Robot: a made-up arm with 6 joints. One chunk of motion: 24 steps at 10 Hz.
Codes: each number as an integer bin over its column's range. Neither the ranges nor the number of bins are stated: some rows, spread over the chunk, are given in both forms.
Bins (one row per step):
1: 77 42 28 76 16 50
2: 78 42 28 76 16 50
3: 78 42 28 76 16 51
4: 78 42 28 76 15 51
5: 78 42 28 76 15 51
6: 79 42 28 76 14 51
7: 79 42 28 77 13 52
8: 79 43 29 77 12 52
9: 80 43 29 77 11 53
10: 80 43 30 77 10 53
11: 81 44 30 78 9 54
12: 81 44 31 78 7 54
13: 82 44 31 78 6 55
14: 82 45 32 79 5 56
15: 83 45 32 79 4 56
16: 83 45 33 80 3 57
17: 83 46 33 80 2 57
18: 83 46 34 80 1 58
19: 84 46 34 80 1 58
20: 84 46 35 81 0 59
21: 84 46 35 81 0 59
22: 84 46 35 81 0 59
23: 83 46 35 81 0 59
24: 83 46 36 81 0 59
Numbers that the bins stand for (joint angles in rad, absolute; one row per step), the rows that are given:
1: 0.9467 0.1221 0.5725 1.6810 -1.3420 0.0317
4: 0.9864 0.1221 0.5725 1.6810 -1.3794 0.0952
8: 1.0261 0.1605 0.6087 1.7444 -1.4915 0.1586
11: 1.1055 0.1989 0.6448 1.8079 -1.6036 0.2855
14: 1.1452 0.2373 0.7172 1.8713 -1.7531 0.4123
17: 1.1848 0.2757 0.7533 1.9347 -1.8653 0.4758
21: 1.2245 0.2757 0.8257 1.9982 -1.9400 0.6026
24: 1.1848 0.2757 0.8618 1.9982 -1.9400 0.6026
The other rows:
2: 0.9864 0.1221 0.5725 1.6810 -1.3420 0.0317
3: 0.9864 0.1221 0.5725 1.6810 -1.3420 0.0952
5: 0.9864 0.1221 0.5725 1.6810 -1.3794 0.0952
6: 1.0261 0.1221 0.5725 1.6810 -1.4168 0.0952
7: 1.0261 0.1221 0.5725 1.7444 -1.4541 0.1586
9: 1.0658 0.1605 0.6087 1.7444 -1.5289 0.2220
10: 1.0658 0.1605 0.6448 1.7444 -1.5663 0.2220
12: 1.1055 0.1989 0.6810 1.8079 -1.6784 0.2855
13: 1.1452 0.1989 0.6810 1.8079 -1.7158 0.3489
15: 1.1848 0.2373 0.7172 1.8713 -1.7905 0.4123
16: 1.1848 0.2373 0.7533 1.9347 -1.8279 0.4758
18: 1.1848 0.2757 0.7895 1.9347 -1.9026 0.5392
19: 1.2245 0.2757 0.7895 1.9347 -1.9026 0.5392
20: 1.2245 0.2757 0.8257 1.9982 -1.9400 0.6026
22: 1.2245 0.2757 0.8257 1.9982 -1.9400 0.6026
23: 1.1848 0.2757 0.8257 1.9982 -1.9400 0.6026

